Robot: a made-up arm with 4 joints.
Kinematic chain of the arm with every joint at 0, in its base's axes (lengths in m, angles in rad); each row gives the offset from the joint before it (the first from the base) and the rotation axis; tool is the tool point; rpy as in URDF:
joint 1: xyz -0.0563 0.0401 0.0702 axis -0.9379 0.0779 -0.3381
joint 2: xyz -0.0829 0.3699 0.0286 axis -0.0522 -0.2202 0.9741
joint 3: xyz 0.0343 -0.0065 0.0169 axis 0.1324 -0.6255 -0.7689
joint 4: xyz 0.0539 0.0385 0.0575 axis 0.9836 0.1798 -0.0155
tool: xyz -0.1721 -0.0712 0.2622 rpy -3.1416 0 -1.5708
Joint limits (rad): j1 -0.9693..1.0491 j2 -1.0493..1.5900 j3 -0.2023..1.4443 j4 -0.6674..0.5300
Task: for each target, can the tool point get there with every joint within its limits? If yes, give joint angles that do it. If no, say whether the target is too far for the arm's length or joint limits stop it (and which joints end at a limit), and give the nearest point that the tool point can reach.
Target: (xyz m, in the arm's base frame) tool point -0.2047 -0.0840 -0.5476
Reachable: no: joint limits stop it (at a limit: joint 1, joint 3, joint 4) | nearest point -0.2970 0.2623 -0.1088 | short by 0.567 m
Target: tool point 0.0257 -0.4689 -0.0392
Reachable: no: joint limits stop it (at a limit: joint 1, joint 2) | nearest point -0.1743 -0.0702 0.2315 | short by 0.522 m
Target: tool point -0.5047 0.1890 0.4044
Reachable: yes | joints -0.7098 0.2076 1.2746 0.1674
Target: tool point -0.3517 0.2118 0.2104
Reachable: yes | joints 0.0392 1.2312 1.1217 0.0516
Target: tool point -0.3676 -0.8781 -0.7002
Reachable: no: too far | nearest point -0.3039 -0.0452 0.1678 | short by 1.205 m
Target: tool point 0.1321 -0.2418 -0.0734
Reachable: no: joint limits stop it (at a limit: joint 1, joint 2, joint 4) | nearest point -0.1516 -0.0340 0.2035 | short by 0.448 m
